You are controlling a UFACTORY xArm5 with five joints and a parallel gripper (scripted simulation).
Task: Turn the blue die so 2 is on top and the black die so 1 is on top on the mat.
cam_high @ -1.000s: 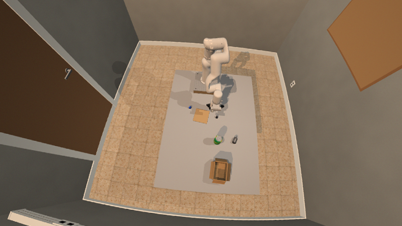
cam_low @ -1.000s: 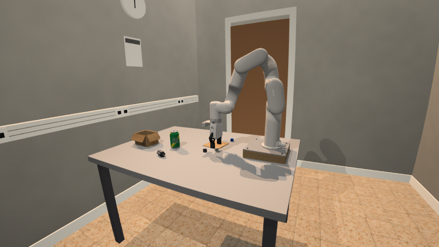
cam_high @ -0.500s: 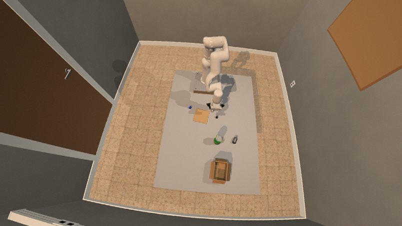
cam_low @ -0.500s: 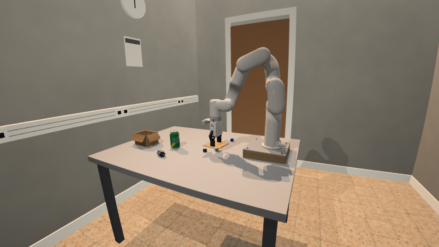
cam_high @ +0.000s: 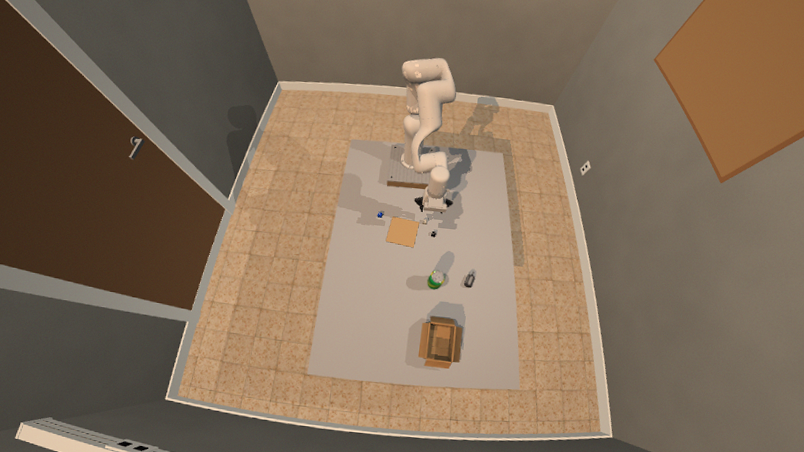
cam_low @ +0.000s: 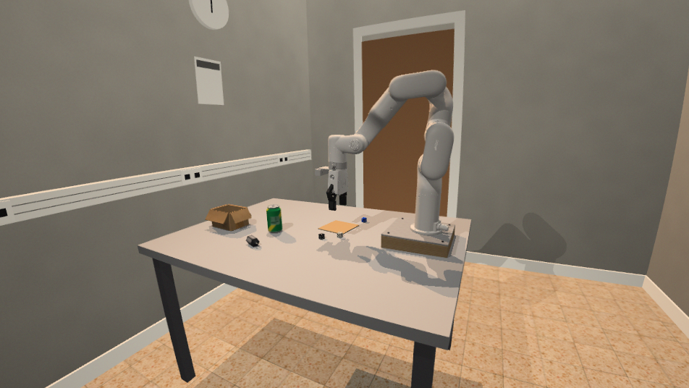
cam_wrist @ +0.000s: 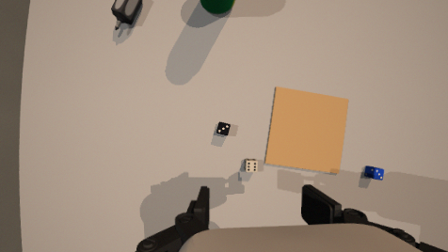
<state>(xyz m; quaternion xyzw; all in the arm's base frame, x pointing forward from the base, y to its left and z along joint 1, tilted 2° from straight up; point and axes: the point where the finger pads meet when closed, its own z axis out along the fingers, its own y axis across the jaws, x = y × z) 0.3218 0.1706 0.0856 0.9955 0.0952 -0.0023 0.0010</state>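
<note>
Now: the blue die 250 mm to the right of my hand, 140 mm below it and 30 mm ahead of it. Round my hand: white die (140 mm below, 20 mm to the right, 10 mm ahead); then mat (140 mm below, 110 mm to the right, 90 mm ahead); then black die (140 mm below, 60 mm ahead, 40 mm to the left).
</note>
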